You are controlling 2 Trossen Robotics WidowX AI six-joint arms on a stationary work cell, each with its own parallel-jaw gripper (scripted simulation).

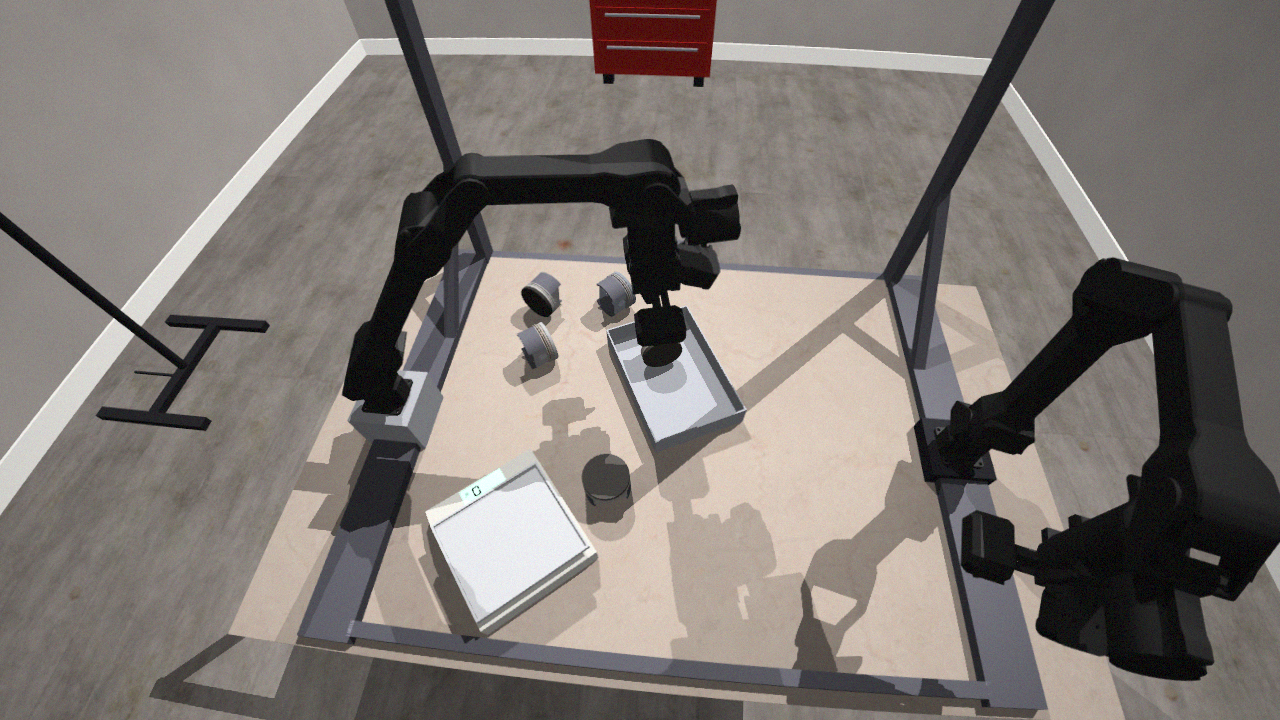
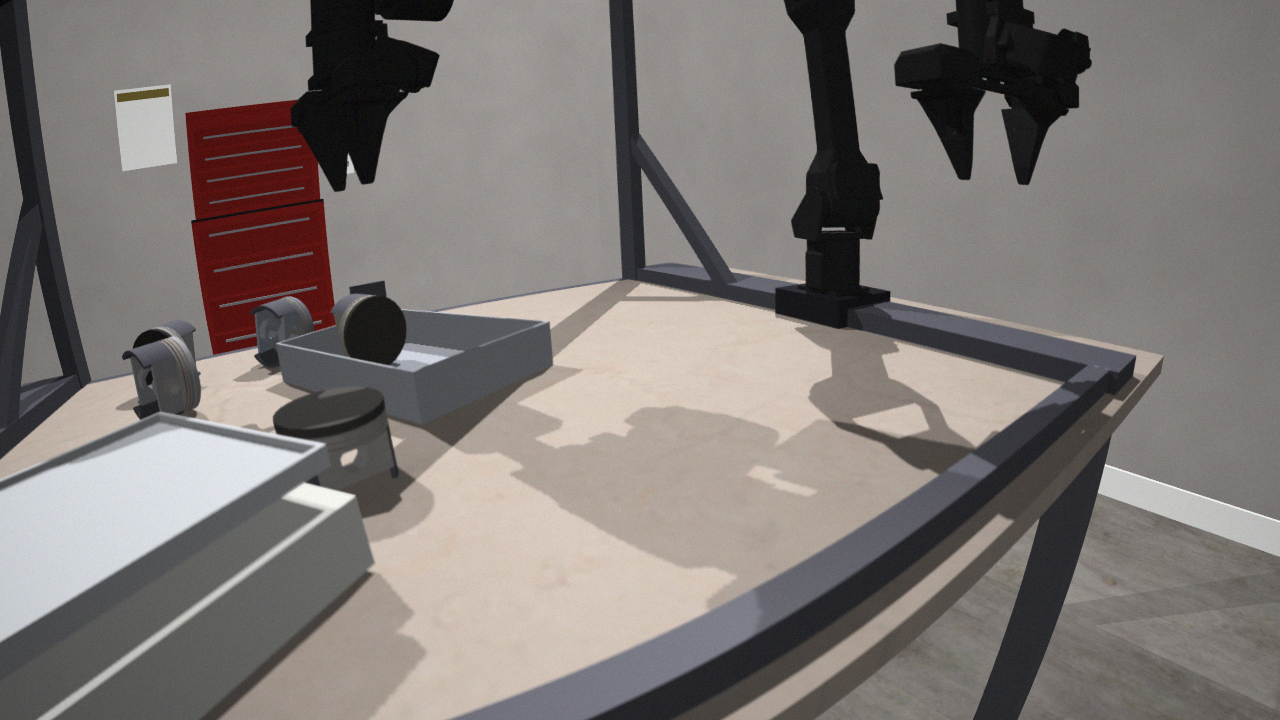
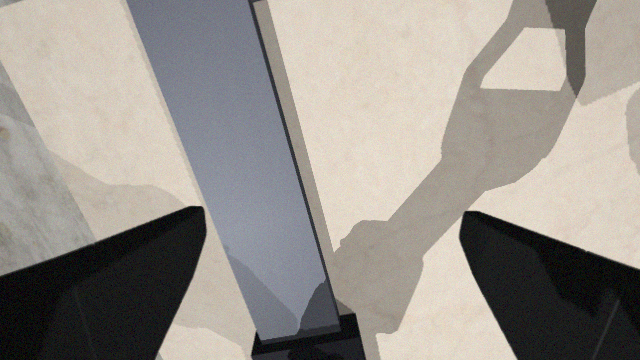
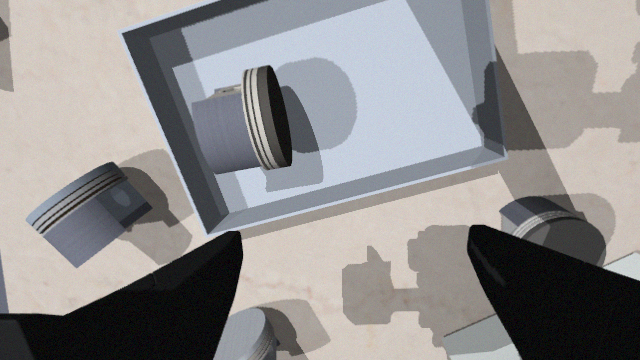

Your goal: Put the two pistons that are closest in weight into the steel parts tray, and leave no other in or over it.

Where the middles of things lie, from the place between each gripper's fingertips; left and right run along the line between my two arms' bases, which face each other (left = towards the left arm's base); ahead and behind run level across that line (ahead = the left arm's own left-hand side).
Right now the scale pan (image 2: 94, 525) is 290 mm ahead of my right hand, 180 mm to the right of it and 160 mm below it. The rest, counted from my right hand: scale (image 2: 190, 637): 290 mm ahead, 180 mm to the right, 180 mm below; steel parts tray (image 2: 507, 350): 20 mm behind, 30 mm to the left, 200 mm below.
Now: the steel parts tray 350 mm behind my left hand, 400 mm to the right of it and 190 mm below it. The rest, counted from my left hand: scale pan (40 mm behind, 610 mm to the right, 150 mm below); then scale (50 mm behind, 620 mm to the right, 160 mm below).
